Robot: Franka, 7 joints.
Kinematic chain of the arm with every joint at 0, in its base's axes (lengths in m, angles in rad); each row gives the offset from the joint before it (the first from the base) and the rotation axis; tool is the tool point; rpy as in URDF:
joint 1: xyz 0 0 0.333 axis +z
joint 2: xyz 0 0 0 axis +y
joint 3: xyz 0 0 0.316 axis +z
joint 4: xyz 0.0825 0 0 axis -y
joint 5: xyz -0.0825 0 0.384 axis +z
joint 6: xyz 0 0 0 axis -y
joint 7: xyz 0.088 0 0 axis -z
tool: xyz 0 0 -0.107 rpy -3.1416 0 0
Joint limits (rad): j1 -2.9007..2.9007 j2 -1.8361..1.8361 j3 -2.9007..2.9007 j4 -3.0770..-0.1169 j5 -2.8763..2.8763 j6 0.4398..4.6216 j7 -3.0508..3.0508
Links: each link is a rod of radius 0.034 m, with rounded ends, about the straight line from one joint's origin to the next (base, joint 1, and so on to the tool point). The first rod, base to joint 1, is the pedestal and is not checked.
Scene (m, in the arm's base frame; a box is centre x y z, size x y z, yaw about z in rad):
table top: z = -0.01
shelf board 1: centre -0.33 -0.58 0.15 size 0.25 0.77 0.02 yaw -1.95
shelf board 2: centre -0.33 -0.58 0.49 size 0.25 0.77 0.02 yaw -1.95
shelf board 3: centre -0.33 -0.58 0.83 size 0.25 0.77 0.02 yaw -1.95
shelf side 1: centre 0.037 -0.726 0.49 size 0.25 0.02 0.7 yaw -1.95
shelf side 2: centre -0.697 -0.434 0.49 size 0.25 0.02 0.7 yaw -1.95
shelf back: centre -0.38 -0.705 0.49 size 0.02 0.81 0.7 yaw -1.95
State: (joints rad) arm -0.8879 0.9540 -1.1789 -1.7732 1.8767 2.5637 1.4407
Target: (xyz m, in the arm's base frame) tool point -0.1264 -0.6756 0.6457
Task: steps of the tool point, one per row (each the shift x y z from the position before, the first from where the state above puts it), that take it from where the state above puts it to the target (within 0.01 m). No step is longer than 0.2 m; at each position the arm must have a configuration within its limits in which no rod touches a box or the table.
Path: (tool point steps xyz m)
1: 0.0447 0.0692 -0.0210
2: 0.0326 0.0845 0.0024
3: 0.0217 0.0948 0.0186
4: 0.0244 -0.0444 0.1553
5: 0.0657 0.0163 0.1700
6: -0.0428 -0.1240 -0.0353
7: -0.0343 -0.0876 -0.0115
8: -0.0253 -0.0453 0.0468

